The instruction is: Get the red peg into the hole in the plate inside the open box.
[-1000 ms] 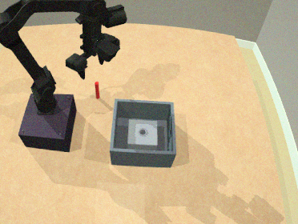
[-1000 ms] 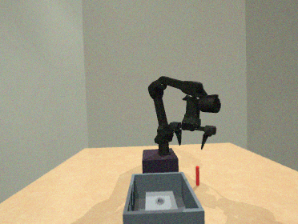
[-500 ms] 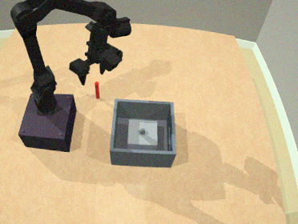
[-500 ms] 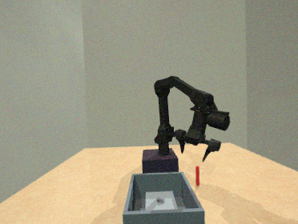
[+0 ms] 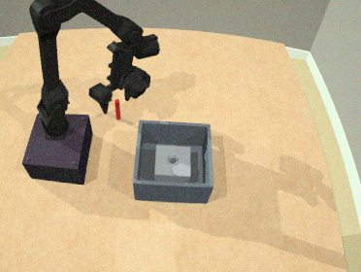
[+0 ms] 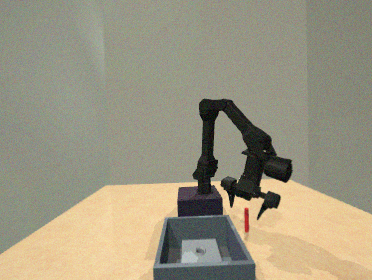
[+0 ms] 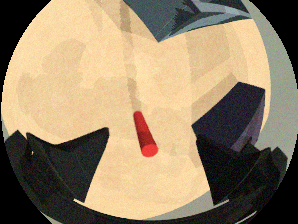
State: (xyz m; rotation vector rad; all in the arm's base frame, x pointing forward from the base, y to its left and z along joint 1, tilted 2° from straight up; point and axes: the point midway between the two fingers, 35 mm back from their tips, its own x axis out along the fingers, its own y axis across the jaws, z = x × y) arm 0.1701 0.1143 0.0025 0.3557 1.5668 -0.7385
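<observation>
My gripper tip is 1 cm to the right of the red peg and 2 cm above it. Round my gripper tip: pale plate: 16 cm ahead, 18 cm to the right, 2 cm below; then grey-blue box: 16 cm ahead, 18 cm to the right, 4 cm below.
</observation>
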